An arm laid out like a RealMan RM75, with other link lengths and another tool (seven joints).
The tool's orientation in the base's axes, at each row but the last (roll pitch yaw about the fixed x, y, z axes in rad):
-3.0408, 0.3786, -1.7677
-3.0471, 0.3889, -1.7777
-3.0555, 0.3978, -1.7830
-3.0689, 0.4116, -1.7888
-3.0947, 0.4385, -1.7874
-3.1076, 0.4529, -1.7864
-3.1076, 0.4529, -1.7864
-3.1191, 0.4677, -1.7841
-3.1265, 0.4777, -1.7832
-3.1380, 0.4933, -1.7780
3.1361, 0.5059, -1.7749
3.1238, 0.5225, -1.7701
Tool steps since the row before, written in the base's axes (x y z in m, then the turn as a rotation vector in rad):
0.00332, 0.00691, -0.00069, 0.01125, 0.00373, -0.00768
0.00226, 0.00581, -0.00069, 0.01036, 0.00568, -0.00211
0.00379, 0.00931, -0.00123, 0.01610, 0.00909, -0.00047
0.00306, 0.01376, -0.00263, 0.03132, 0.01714, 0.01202
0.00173, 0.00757, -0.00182, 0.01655, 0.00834, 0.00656
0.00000, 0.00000, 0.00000, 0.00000, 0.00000, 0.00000
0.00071, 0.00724, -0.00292, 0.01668, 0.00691, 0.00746
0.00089, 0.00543, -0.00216, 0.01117, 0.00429, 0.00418
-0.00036, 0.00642, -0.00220, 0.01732, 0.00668, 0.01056
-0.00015, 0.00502, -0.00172, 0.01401, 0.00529, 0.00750
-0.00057, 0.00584, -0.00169, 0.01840, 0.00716, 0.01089
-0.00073, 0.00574, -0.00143, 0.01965, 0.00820, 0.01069
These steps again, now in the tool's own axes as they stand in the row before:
-0.00665, -0.00155, 0.00356, -0.00261, -0.00931, 0.01029
-0.00543, -0.00073, 0.00305, -0.00631, -0.00847, 0.00569
-0.00865, -0.00131, 0.00510, -0.01114, -0.01333, 0.00636
-0.01187, 0.00057, 0.00803, -0.02635, -0.02692, 0.00034
-0.00626, 0.00017, 0.00494, -0.01338, -0.01440, -0.00030
0.00000, 0.00000, 0.00000, 0.00000, 0.00000, 0.00000
-0.00522, 0.00105, 0.00575, -0.01254, -0.01488, -0.00169
-0.00393, 0.00038, 0.00440, -0.00774, -0.01002, -0.00055
-0.00449, 0.00178, 0.00478, -0.01390, -0.01559, -0.00446
-0.00349, 0.00119, 0.00382, -0.01065, -0.01263, -0.00274
-0.00408, 0.00172, 0.00420, -0.01467, -0.01654, -0.00441
-0.00404, 0.00178, 0.00401, -0.01567, -0.01758, -0.00362

